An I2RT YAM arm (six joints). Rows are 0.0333 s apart.
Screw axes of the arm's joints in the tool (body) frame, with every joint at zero. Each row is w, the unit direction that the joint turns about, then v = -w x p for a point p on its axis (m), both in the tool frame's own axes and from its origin. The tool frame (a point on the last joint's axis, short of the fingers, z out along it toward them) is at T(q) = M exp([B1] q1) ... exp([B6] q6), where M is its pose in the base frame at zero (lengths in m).
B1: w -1 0 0 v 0 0.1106 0
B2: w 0 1 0 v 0.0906 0 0.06
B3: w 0 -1 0 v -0.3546 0 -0.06
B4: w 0 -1 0 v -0.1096 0 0
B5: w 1 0 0 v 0 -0.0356 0
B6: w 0 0 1 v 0 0 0
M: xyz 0.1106 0 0.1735 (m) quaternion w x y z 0.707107 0 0.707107 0
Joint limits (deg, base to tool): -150..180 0..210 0..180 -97..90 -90..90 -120..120
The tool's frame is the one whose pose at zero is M.
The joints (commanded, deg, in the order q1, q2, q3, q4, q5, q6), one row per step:
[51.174, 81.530, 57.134, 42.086, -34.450, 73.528]
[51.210, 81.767, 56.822, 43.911, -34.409, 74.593]
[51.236, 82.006, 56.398, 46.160, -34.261, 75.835]
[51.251, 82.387, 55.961, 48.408, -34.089, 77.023]
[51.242, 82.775, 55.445, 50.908, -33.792, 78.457]
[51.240, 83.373, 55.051, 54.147, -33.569, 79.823]
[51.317, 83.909, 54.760, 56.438, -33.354, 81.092]
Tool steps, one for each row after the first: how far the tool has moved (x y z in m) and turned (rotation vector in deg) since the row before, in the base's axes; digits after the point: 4 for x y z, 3 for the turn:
[-0.0002, 0.0000, 0.0000, 1.056, 0.238, 0.273]
[-0.0003, -0.0003, 0.0000, 1.326, 0.237, 0.233]
[0.0001, 0.0001, -0.0009, 1.207, 0.285, 0.211]
[0.0001, -0.0002, -0.0009, 1.379, 0.447, 0.178]
[0.0001, 0.0000, -0.0002, 1.866, -0.054, 0.270]
[0.0000, 0.0005, -0.0008, 1.249, 0.336, 0.358]

